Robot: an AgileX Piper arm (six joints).
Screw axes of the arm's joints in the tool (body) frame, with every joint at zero. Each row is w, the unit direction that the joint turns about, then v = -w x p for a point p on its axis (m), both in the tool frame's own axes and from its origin. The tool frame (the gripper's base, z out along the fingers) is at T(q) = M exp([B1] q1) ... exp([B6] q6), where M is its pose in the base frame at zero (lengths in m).
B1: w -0.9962 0 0.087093 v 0.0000 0.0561 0.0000
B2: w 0 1 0 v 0.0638 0.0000 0.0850
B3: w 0 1 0 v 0.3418 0.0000 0.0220
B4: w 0 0 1 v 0.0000 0.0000 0.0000
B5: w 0 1 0 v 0.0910 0.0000 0.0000
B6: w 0 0 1 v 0.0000 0.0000 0.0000
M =
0.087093 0 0.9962 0.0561
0 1 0 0.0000
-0.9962 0 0.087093 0.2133
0 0 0 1
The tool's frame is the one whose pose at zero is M.
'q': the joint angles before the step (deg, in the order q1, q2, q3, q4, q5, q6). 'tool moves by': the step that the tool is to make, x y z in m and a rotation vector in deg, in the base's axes. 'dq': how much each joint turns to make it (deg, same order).
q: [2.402 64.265 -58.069 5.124 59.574 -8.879]
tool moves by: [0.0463 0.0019 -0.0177 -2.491 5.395 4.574]
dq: [-0.013 11.189 -5.392 0.007 0.096 -5.125]
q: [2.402 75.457 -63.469 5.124 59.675 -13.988]
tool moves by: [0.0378 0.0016 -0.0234 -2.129 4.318 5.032]
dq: [0.007 9.410 -4.307 -0.001 -0.279 -5.424]
